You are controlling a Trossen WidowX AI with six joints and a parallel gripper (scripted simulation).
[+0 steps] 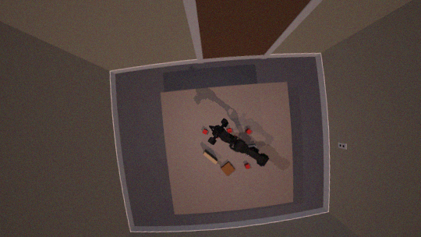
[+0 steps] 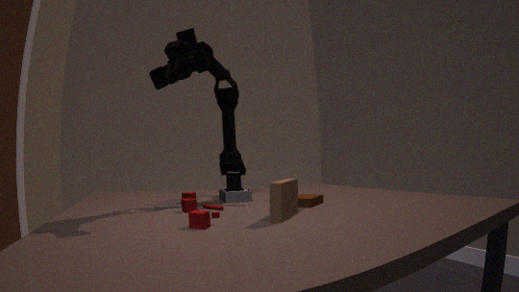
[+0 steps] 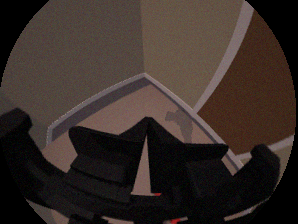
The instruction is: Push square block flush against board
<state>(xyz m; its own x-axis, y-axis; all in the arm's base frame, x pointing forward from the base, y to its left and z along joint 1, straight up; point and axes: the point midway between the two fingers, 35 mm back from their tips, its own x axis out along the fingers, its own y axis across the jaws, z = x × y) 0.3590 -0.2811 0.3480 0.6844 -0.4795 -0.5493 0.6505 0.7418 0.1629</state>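
The light tan board is 32 cm below my gripper tip, 31 cm to the left of it and 2 cm ahead of it. The rest, counted from my gripper tip: brown square block: 47 cm to the left, 36 cm below, 14 cm behind; then red stick: 36 cm below, 21 cm behind, 17 cm to the left.
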